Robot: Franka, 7 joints.
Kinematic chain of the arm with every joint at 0, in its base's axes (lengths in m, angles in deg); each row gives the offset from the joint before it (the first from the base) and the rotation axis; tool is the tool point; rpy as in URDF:
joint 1: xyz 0 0 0.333 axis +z
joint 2: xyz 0 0 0 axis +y
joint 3: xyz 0 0 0.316 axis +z
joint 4: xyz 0.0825 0 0 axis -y
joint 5: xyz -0.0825 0 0.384 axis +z
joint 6: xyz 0 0 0 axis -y
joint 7: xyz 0.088 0 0 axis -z
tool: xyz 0 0 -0.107 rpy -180 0 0
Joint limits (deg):
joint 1: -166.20..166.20
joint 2: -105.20..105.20
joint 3: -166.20..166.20
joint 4: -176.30..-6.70
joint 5: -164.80..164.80
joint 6: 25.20..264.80
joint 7: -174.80..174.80
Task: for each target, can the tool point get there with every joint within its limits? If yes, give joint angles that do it. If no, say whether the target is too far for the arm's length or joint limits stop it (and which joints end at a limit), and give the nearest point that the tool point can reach.
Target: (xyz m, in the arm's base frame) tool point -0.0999 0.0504 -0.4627
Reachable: no: joint limits stop it (at a limit: joint 2) | nearest point -0.1290 0.0651 -0.3423 | short by 0.125 m
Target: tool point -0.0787 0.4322 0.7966
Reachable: yes | joints -3.25 -62.33 42.92 -115.36 -30.43 210.14 -91.53
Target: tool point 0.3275 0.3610 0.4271
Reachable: yes | joints 136.77 -18.05 -99.07 -139.02 119.28 70.25 51.42
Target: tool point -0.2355 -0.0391 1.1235
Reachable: yes | joints -61.19 1.97 -137.55 -28.80 99.00 96.95 126.14
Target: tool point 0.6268 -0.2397 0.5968
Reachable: yes | joints 95.02 -39.52 -93.39 -92.16 63.33 151.20 -75.52
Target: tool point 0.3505 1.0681 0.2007
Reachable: no: too far | nearest point 0.2657 0.8095 0.2327 | short by 0.274 m
